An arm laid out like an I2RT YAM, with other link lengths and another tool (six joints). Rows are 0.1 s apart.
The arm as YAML. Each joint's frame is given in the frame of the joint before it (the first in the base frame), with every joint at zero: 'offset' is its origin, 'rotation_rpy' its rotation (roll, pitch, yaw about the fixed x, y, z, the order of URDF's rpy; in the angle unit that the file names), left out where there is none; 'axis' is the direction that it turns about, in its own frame. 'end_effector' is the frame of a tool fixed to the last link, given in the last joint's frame.
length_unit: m
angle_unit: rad
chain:
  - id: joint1
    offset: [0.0, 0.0, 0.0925]
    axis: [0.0, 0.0, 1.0]
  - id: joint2
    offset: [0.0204, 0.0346, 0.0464]
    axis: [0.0, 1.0, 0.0]
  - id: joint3
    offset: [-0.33, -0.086, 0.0]
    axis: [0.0, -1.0, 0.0]
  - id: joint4
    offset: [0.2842, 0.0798, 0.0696]
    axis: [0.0, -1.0, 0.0]
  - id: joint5
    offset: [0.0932, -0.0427, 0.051]
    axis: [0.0, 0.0, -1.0]
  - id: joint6
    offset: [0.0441, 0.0, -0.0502]
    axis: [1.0, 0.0, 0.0]
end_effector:
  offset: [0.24, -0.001, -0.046]
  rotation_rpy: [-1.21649, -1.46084, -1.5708]
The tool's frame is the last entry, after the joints.
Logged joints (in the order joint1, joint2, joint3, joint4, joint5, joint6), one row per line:
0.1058, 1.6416, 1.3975, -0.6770, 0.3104, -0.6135
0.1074, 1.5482, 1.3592, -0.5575, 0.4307, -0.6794
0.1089, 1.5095, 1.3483, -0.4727, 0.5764, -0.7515
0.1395, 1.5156, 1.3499, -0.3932, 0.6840, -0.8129
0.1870, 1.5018, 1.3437, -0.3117, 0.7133, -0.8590
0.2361, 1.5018, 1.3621, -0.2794, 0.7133, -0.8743
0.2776, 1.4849, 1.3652, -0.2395, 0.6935, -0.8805
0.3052, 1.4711, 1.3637, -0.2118, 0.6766, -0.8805
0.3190, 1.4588, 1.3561, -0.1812, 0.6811, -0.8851
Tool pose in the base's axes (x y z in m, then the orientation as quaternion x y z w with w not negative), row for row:
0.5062, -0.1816, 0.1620, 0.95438, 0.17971, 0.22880, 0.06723
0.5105, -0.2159, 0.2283, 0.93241, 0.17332, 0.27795, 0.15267
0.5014, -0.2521, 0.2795, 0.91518, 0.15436, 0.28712, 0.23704
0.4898, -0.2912, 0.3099, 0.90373, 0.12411, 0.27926, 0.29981
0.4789, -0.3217, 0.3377, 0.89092, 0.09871, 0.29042, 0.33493
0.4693, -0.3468, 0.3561, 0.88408, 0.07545, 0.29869, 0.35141
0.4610, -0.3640, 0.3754, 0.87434, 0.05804, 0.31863, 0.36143
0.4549, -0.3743, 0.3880, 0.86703, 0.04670, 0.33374, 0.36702
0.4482, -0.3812, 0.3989, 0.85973, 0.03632, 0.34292, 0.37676
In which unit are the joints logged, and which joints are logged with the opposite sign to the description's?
The joints are logged in radians. Opposite sign: joint1.
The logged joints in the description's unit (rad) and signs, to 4 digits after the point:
-0.1058, 1.6416, 1.3975, -0.6770, 0.3104, -0.6135
-0.1074, 1.5482, 1.3592, -0.5575, 0.4307, -0.6794
-0.1089, 1.5095, 1.3483, -0.4727, 0.5764, -0.7515
-0.1395, 1.5156, 1.3499, -0.3932, 0.6840, -0.8129
-0.1870, 1.5018, 1.3437, -0.3117, 0.7133, -0.8590
-0.2361, 1.5018, 1.3621, -0.2794, 0.7133, -0.8743
-0.2776, 1.4849, 1.3652, -0.2395, 0.6935, -0.8805
-0.3052, 1.4711, 1.3637, -0.2118, 0.6766, -0.8805
-0.3190, 1.4588, 1.3561, -0.1812, 0.6811, -0.8851

